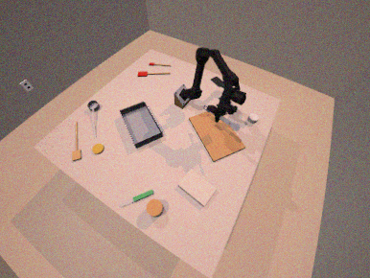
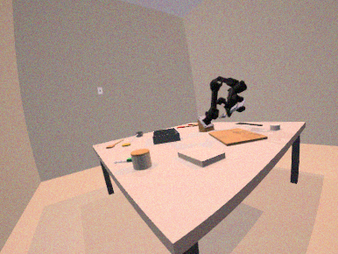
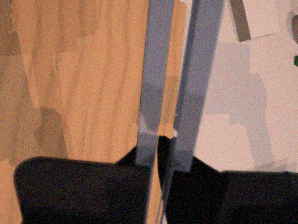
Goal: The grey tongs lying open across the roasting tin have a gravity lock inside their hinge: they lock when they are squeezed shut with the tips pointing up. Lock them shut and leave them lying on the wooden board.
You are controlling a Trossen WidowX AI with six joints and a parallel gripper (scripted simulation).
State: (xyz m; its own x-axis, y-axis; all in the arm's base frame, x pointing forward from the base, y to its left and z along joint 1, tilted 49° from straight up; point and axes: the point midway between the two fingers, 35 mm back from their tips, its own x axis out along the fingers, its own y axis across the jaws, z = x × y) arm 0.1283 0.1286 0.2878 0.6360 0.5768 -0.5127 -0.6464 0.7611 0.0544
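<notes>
Now: gripper tip 1 cm past the wooden board, 2 cm to the right of it and 12 cm above it. The rest, counted from my gripper tip: roasting tin (17 cm ahead, 46 cm to the right, 10 cm below); then green-handled tool (59 cm ahead, 21 cm to the right, 12 cm below); then white block (38 cm ahead, 6 cm to the left, 11 cm below).
</notes>
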